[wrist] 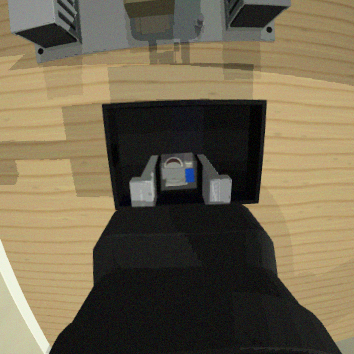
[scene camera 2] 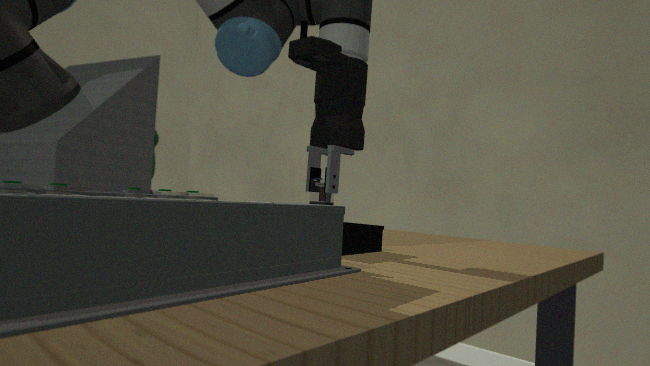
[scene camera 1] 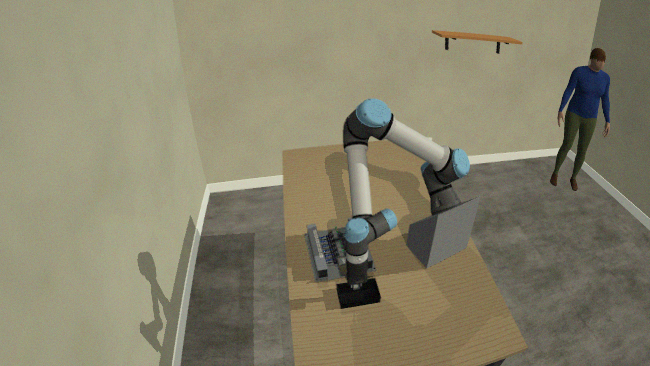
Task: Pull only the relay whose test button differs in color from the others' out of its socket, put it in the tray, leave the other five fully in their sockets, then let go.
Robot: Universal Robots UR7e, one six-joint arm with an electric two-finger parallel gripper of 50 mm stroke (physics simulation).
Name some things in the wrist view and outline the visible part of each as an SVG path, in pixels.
My gripper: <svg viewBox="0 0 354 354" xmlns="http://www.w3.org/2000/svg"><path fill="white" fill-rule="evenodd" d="M48 353L342 354L322 322L311 311L300 305L278 278L271 238L246 206L230 203L231 178L227 174L218 174L204 154L194 154L194 157L196 158L196 187L199 196L202 195L205 204L155 206L156 196L159 197L161 189L160 155L151 155L141 176L131 177L129 181L131 206L122 207L113 212L92 249L93 286L72 322L57 335Z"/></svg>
A relay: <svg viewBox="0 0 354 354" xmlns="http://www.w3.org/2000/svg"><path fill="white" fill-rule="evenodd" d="M191 151L160 154L161 190L196 187L196 158Z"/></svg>
